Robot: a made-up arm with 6 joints.
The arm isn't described. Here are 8 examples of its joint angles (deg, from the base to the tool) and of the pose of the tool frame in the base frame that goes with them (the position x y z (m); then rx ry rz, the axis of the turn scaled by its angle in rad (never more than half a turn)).
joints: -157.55 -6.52 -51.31 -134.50 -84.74 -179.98
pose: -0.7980 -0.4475 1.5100 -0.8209 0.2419 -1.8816
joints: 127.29 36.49 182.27 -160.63 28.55 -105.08
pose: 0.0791 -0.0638 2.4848 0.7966 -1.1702 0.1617
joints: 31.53 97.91 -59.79 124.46 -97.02 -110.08
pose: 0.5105 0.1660 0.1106 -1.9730 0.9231 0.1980
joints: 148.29 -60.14 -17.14 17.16 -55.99 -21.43
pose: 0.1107 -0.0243 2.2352 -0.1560 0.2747 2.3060
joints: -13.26 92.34 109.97 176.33 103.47 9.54
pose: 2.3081 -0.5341 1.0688 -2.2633 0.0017 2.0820
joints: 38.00 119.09 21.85 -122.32 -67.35 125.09
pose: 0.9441 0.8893 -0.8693 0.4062 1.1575 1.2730
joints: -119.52 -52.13 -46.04 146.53 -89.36 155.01
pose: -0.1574 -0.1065 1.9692 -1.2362 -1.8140 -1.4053
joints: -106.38 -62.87 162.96 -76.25 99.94 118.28
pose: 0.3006 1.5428 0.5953 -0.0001 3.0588 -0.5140
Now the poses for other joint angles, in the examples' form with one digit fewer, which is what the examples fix.
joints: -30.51 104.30 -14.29 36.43 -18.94 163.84
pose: 0.726 -0.462 -0.530 -1.144 -0.033 2.724
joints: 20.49 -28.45 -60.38 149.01 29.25 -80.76
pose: 0.523 0.237 1.373 -1.150 0.533 1.119
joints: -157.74 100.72 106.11 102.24 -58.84 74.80
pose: -2.345 -0.821 0.862 -0.863 -2.707 0.214
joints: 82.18 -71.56 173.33 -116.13 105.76 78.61
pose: -0.062 -1.425 0.326 -1.838 0.082 -0.706
